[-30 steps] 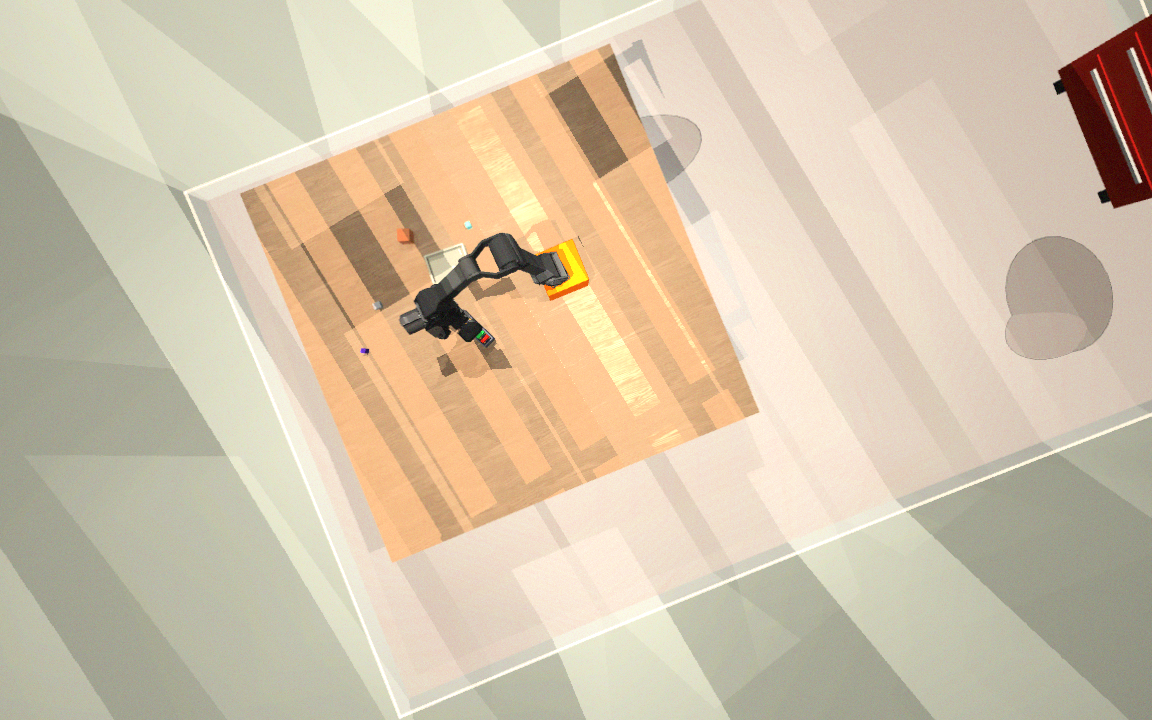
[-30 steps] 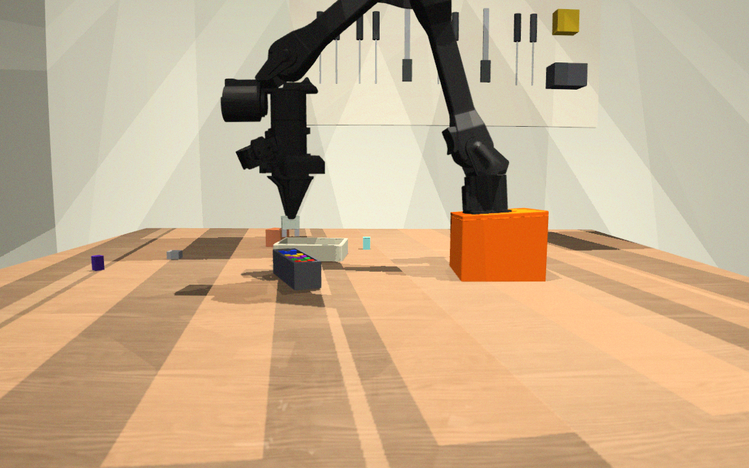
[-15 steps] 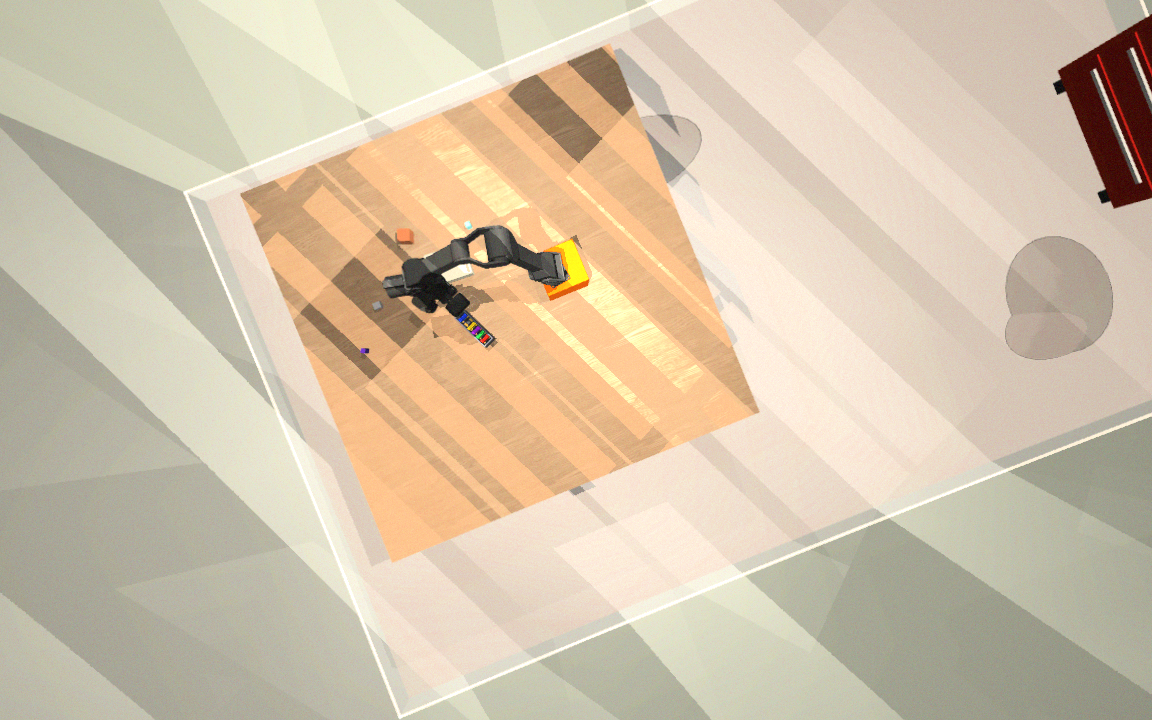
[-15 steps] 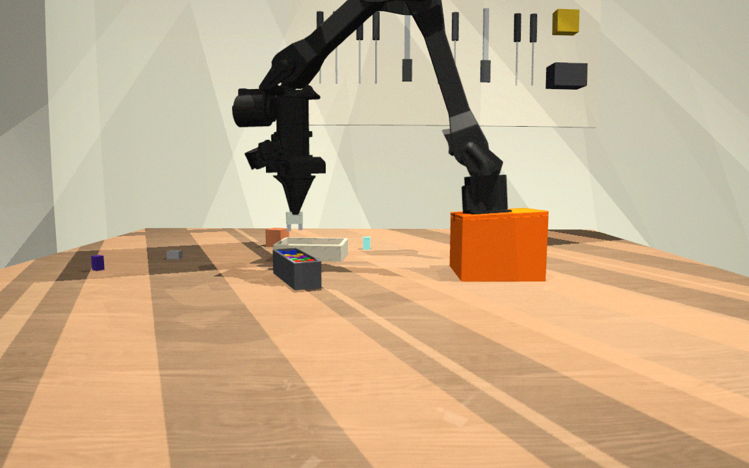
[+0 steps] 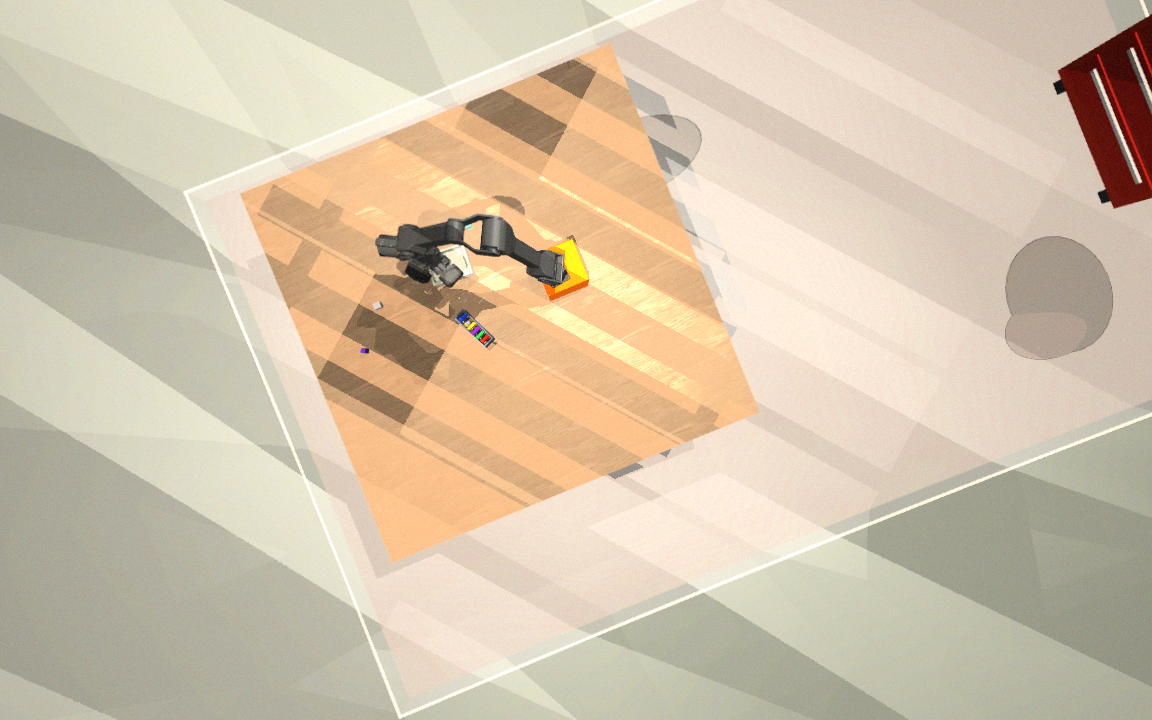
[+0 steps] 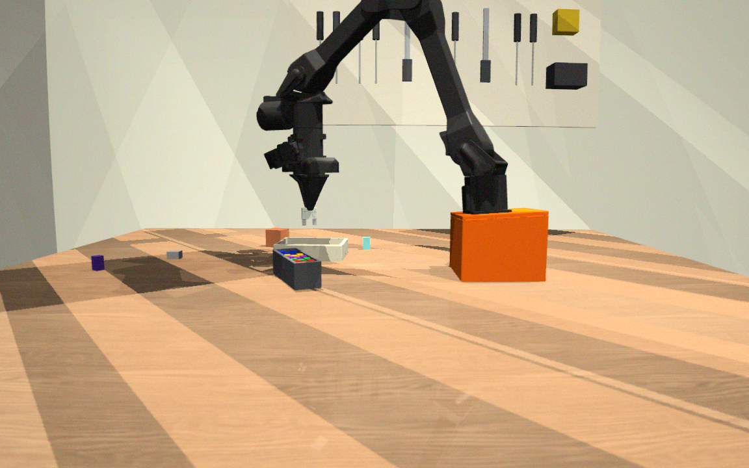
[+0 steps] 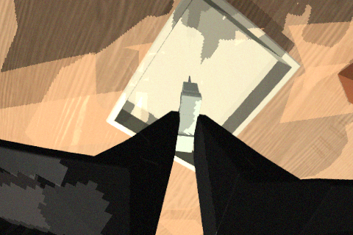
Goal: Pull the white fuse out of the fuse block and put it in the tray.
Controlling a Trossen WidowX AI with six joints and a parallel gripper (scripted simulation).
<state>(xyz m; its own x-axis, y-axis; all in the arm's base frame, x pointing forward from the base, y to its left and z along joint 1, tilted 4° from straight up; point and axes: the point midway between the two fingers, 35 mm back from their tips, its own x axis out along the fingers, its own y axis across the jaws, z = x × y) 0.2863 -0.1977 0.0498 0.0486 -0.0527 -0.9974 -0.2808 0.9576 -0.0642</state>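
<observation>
Now: gripper tip 1 cm to the left of the pale tray and 9 cm above it. From my gripper tip the other things lie so: white fuse (1 cm below).
</observation>
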